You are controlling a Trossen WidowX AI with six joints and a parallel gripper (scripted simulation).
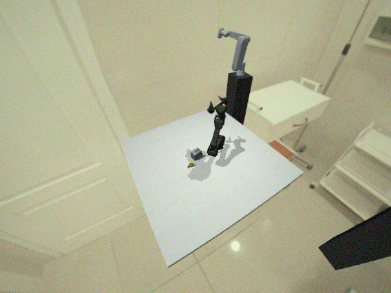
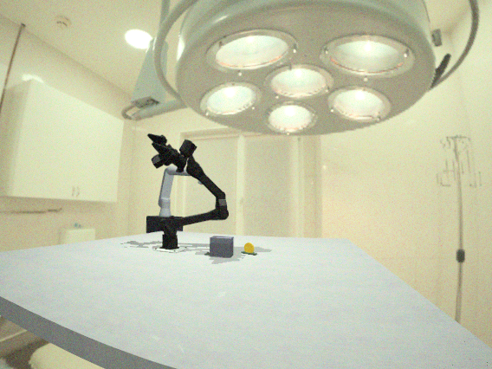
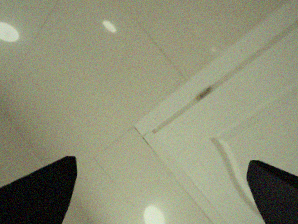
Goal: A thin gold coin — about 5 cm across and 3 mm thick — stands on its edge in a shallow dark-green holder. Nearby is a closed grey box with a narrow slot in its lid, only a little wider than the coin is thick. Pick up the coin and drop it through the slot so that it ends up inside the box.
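The gold coin is 44 cm below my gripper tip, 33 cm ahead of it and 26 cm to the left of it.
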